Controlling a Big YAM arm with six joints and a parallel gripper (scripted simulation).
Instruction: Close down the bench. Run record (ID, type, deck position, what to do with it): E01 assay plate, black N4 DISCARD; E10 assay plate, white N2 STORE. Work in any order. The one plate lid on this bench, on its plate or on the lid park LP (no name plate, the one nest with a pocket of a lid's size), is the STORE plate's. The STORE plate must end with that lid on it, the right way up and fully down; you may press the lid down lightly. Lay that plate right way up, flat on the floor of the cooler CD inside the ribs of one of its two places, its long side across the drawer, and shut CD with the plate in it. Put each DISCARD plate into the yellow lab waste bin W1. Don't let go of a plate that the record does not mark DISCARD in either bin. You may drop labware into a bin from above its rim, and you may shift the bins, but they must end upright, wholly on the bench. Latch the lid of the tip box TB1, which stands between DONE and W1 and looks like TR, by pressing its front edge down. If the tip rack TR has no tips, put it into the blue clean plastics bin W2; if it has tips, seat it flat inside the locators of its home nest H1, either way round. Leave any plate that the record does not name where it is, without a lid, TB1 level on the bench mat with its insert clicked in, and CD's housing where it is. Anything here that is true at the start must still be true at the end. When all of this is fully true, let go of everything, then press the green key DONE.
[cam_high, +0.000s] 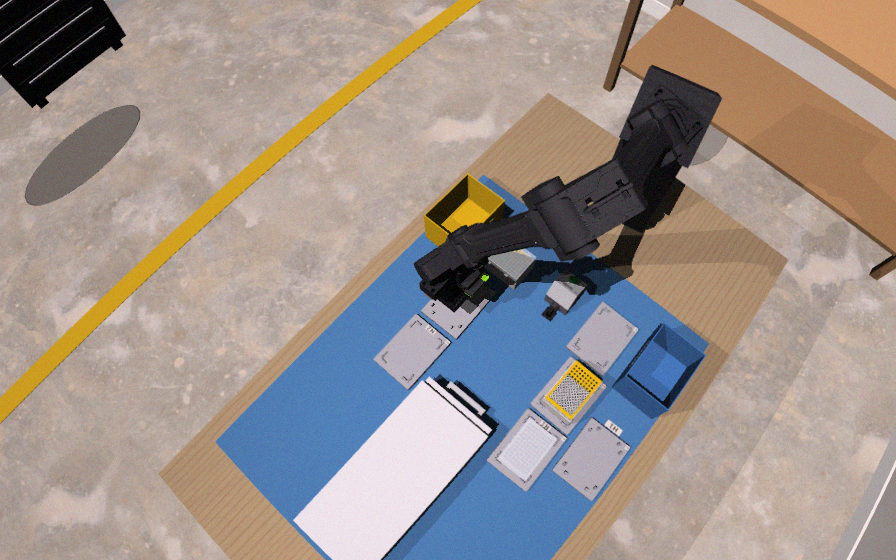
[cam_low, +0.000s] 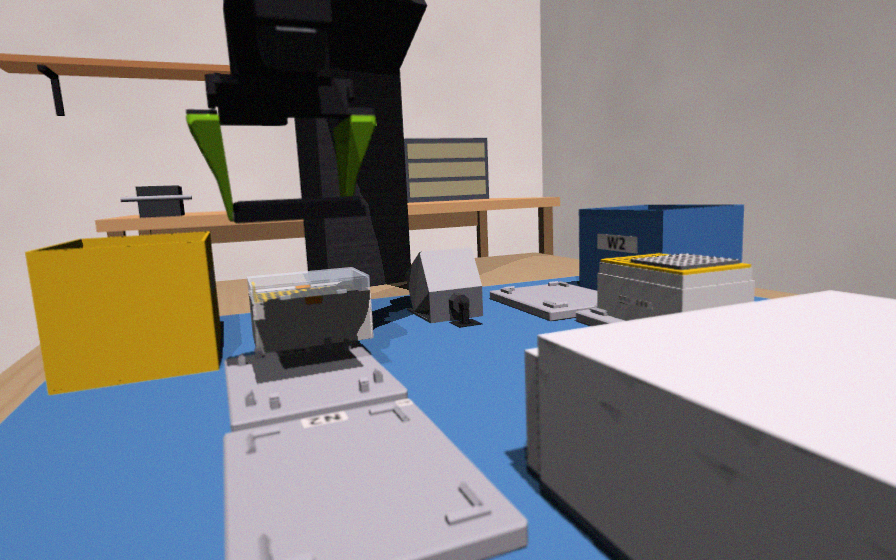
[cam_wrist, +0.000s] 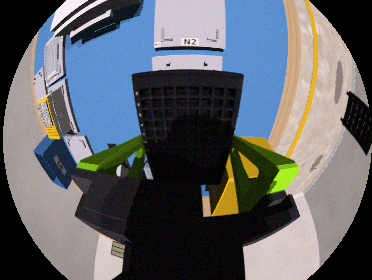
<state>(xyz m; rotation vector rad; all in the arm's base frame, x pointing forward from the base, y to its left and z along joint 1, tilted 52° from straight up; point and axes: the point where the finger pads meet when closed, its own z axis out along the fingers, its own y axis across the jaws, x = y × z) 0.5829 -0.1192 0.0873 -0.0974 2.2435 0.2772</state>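
Right now the yellow bin W1 is 170 mm to the right of my hand, 140 mm behind it and 110 mm below it. The rest, counted from my hand: nest N4: 140 mm below; black plate: right at my hand; tip box TB1: 170 mm behind, 100 mm below, 10 mm to the right.
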